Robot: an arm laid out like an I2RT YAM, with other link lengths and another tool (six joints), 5 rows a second.
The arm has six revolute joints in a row. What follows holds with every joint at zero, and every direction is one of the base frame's.
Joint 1 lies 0.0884 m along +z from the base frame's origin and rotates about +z.
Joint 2 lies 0.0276 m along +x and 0.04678 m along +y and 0.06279 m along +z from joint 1 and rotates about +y.
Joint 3 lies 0.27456 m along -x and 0.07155 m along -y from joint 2 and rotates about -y.
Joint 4 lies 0.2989 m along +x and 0.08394 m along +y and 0.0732 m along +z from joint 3 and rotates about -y.
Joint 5 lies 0.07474 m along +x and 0.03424 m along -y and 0.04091 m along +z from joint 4 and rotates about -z.
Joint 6 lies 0.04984 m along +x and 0.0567 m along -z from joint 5 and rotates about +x.
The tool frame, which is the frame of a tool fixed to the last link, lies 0.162 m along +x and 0.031 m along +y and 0.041 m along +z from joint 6; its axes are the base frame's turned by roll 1.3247, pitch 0.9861 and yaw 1.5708 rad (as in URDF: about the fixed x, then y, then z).
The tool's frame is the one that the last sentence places.
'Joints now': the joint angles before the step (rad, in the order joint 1, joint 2, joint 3, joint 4, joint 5, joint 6). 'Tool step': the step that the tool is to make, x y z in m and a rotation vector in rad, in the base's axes. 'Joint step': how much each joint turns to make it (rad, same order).
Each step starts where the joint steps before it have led.
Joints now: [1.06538 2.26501 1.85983 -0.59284 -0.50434 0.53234]
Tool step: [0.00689 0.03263 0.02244 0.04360 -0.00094 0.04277]
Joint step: [0.00217 0.13199 0.25922 -0.10169 -0.03931 -0.02616]
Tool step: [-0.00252 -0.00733 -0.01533 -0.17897 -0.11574 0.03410]
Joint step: [0.03382 0.14131 0.31036 -0.32013 0.16101 -0.10402]
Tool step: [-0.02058 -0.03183 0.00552 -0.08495 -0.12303 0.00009]
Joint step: [0.05056 -0.18365 -0.24376 0.03111 0.15513 -0.01694]
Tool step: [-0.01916 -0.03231 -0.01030 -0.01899 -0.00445 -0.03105]
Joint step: [0.02026 -0.17043 -0.29267 0.11567 0.03133 0.04323]
